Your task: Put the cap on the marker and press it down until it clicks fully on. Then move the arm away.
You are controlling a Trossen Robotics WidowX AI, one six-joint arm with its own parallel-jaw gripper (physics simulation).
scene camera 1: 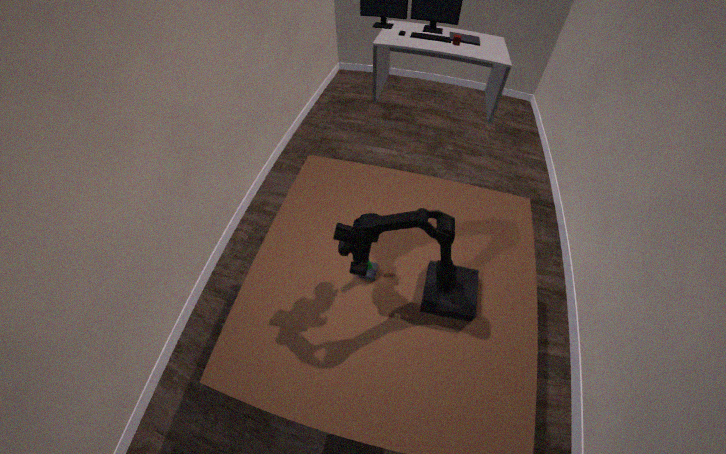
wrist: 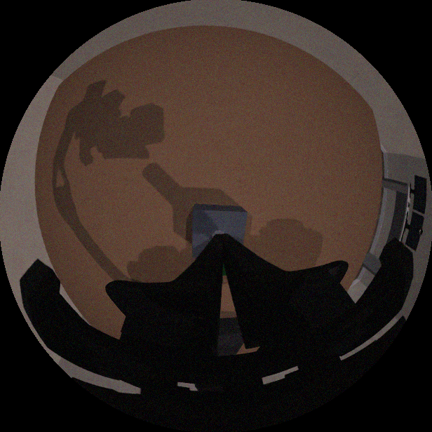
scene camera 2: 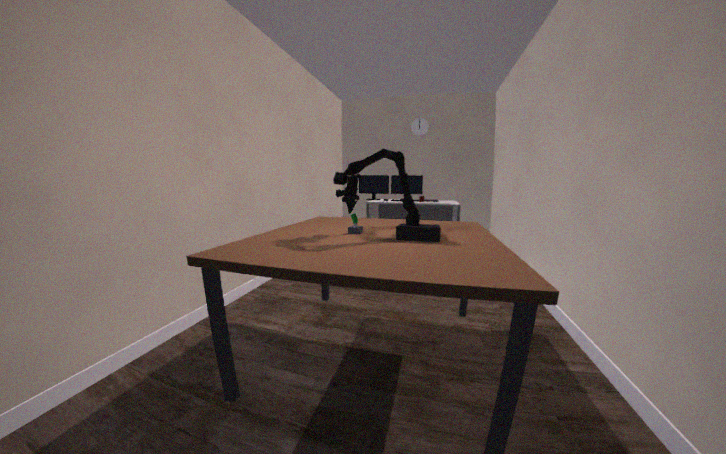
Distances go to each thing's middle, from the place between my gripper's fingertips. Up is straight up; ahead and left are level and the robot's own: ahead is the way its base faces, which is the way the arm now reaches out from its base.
I see the blue-grey block (wrist: 206,218) 3 cm behind my hand and 9 cm below it.
